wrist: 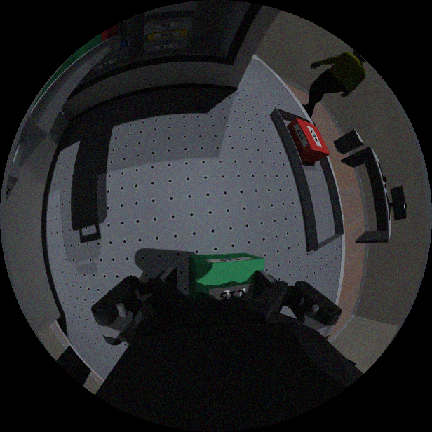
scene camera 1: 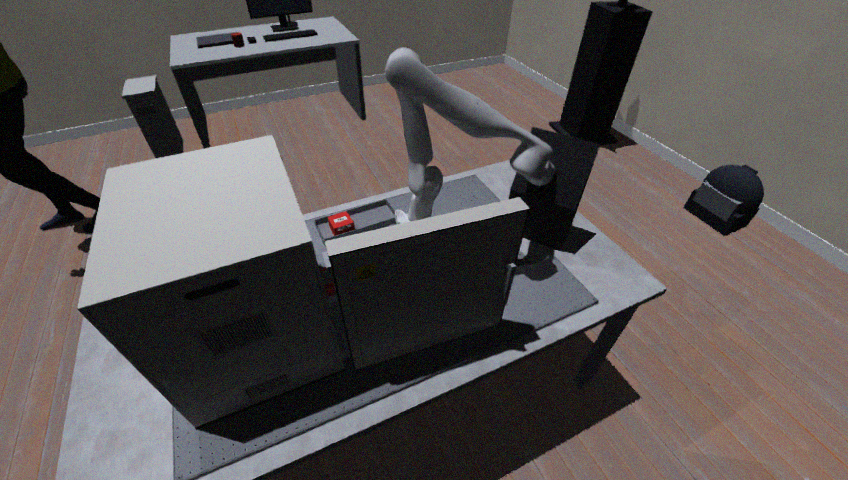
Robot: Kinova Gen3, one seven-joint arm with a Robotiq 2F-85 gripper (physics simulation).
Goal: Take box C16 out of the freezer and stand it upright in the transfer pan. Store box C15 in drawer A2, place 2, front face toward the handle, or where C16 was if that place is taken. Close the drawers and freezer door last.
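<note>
A green box labelled C15 (wrist: 225, 271) rests on the perforated table top (wrist: 181, 181), between the fingers of my gripper (wrist: 220, 284). The gripper is open, with its fingers spread on either side of the box. In the scene view the gripper is hidden behind the open freezer door (scene camera 1: 427, 274); only the arm (scene camera 1: 417, 196) shows above it. The red box C16 (scene camera 1: 340, 222) (wrist: 308, 139) stands in the grey transfer pan (scene camera 1: 373, 213) (wrist: 300, 189). The freezer (scene camera 1: 188, 203) stands on the left, and its dark inside with drawers shows at the top of the wrist view (wrist: 160, 36).
A tall black column (scene camera 1: 599, 71) on a black base stands on the table behind the arm. A person (scene camera 1: 21, 154) (wrist: 338, 74) walks at the far left of the room. A desk (scene camera 1: 259, 45) with a monitor stands at the back wall. A dark device (scene camera 1: 725, 196) lies on the floor at the right.
</note>
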